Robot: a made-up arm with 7 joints. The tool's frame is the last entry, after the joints.
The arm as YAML. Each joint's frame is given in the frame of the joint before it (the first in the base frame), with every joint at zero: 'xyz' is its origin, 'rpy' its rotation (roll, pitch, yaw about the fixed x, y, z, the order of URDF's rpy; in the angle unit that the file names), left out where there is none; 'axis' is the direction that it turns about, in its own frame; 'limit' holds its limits. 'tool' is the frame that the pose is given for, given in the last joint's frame.
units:
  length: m
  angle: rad
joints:
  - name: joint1
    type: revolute
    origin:
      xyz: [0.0, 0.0, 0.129]
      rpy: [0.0, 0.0, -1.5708]
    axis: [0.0, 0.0, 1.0]
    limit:
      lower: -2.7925
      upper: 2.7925
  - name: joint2
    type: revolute
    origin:
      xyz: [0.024, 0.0, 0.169]
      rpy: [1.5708, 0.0, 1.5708]
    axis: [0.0, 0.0, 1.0]
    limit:
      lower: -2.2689
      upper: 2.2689
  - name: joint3
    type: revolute
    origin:
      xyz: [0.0, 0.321, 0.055]
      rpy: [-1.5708, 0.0, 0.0]
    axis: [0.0, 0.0, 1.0]
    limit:
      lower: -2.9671
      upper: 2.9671
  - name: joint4
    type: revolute
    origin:
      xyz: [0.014, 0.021, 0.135]
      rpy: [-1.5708, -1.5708, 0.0]
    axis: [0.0, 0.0, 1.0]
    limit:
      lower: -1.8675
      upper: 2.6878
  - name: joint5
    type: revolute
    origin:
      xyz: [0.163, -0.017, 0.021]
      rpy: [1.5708, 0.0, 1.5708]
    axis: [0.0, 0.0, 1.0]
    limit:
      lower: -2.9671
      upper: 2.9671
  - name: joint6
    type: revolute
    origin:
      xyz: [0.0, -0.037, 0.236]
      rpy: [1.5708, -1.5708, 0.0]
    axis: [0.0, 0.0, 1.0]
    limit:
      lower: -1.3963
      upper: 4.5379
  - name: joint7
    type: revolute
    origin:
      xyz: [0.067, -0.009, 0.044]
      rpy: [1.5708, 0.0, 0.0]
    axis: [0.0, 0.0, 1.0]
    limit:
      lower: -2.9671
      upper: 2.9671
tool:
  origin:
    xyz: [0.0, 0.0, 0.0]
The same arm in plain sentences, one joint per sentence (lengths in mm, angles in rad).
The arm has seven revolute joints in a row. What follows holds with every joint at zero, and every direction is one of the base frame's.
Joint 1 sits 129.0 mm along +z from the base frame's origin and rotates about +z, from -2.7925 to 2.7925 rad.
Joint 2 sits 24.0 mm along -y and 169.0 mm along +z from joint 1 and rotates about -y, from -2.2689 to 2.2689 rad.
Joint 3 sits 55.0 mm along -y and 321.0 mm along +z from joint 2 and rotates about +z, from -2.9671 to 2.9671 rad.
Joint 4 sits 14.0 mm along +x and 21.0 mm along +y and 135.0 mm along +z from joint 3 and rotates about +y, from -1.8675 to 2.6878 rad.
Joint 5 sits 17.0 mm along -x and 21.0 mm along +y and 163.0 mm along +z from joint 4 and rotates about +z, from -2.9671 to 2.9671 rad.
Joint 6 sits 37.0 mm along -y and 236.0 mm along +z from joint 5 and rotates about -y, from -1.3963 to 4.5379 rad.
Joint 7 sits 9.0 mm along +x and 44.0 mm along -y and 67.0 mm along +z from joint 6 and rotates about +x, from -2.9671 to 2.9671 rad.
The tool frame, which is the frame that the pose is given for, sits at the same point as joint 7; its axes are the base frame's turned by roll -3.1416, pitch -1.5708 and yaw 0.0000 rad (as in URDF: about the fixed x, then y, then z).

